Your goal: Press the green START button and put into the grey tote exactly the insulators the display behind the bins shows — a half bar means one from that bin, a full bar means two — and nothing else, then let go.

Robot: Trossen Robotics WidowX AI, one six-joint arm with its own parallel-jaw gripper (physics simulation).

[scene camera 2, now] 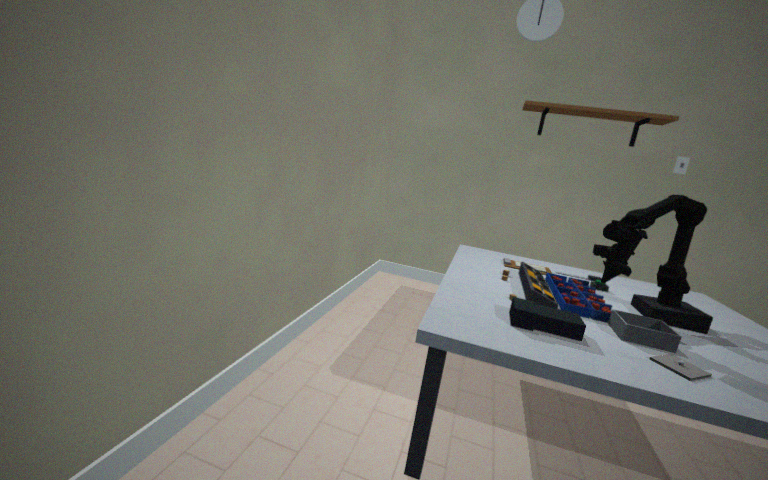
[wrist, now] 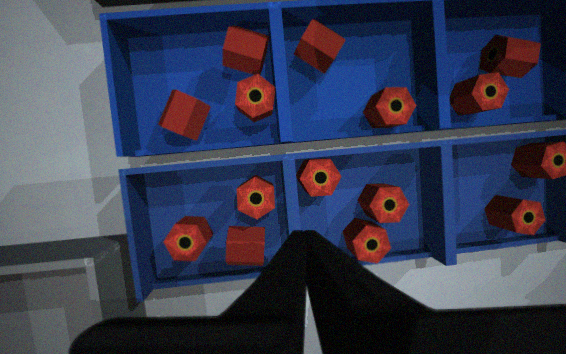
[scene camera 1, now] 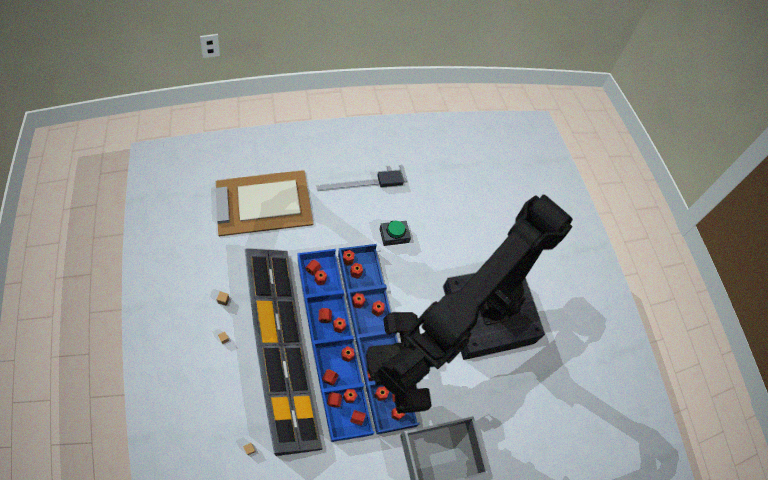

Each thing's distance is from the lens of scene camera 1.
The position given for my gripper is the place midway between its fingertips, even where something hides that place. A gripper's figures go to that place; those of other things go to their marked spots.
my gripper (scene camera 1: 389,373): 1.03 m
display (scene camera 1: 279,449): 1.04 m
grey tote (scene camera 1: 457,442): 1.14 m
grey tool (scene camera 1: 389,178): 1.35 m
The marked spots on the display and the grey tool are 0.73 m apart.
